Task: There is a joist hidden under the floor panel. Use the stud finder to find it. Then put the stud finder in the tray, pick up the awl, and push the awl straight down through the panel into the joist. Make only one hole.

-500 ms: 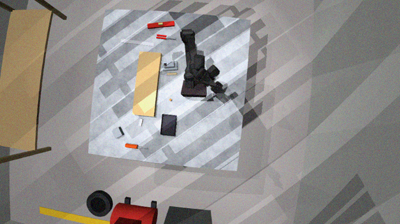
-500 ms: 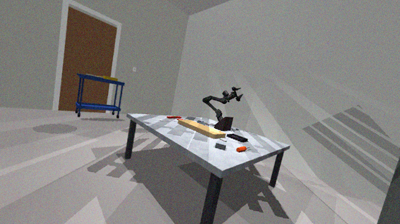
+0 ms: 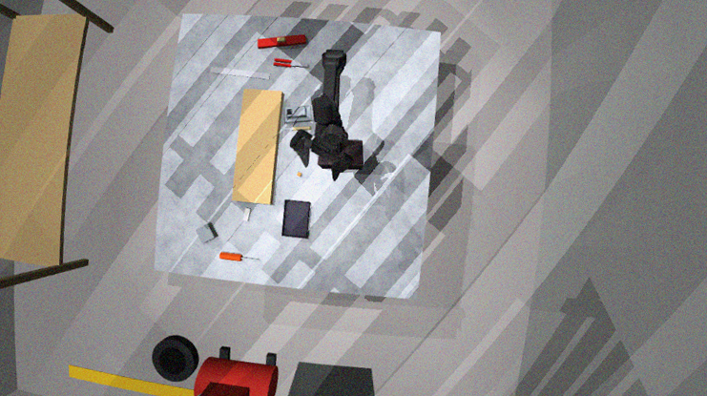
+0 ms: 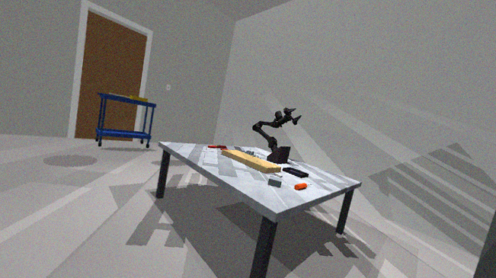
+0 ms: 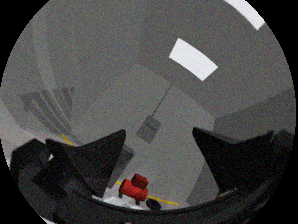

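The stud finder is 240 mm ahead of my gripper tip, 270 mm to the right of it and 460 mm below it. Round my gripper tip: dark tray 140 mm ahead, 200 mm to the left, 490 mm below; orange bit 160 mm ahead, 10 mm to the right, 490 mm below; awl 230 mm ahead, 210 mm to the right, 490 mm below.
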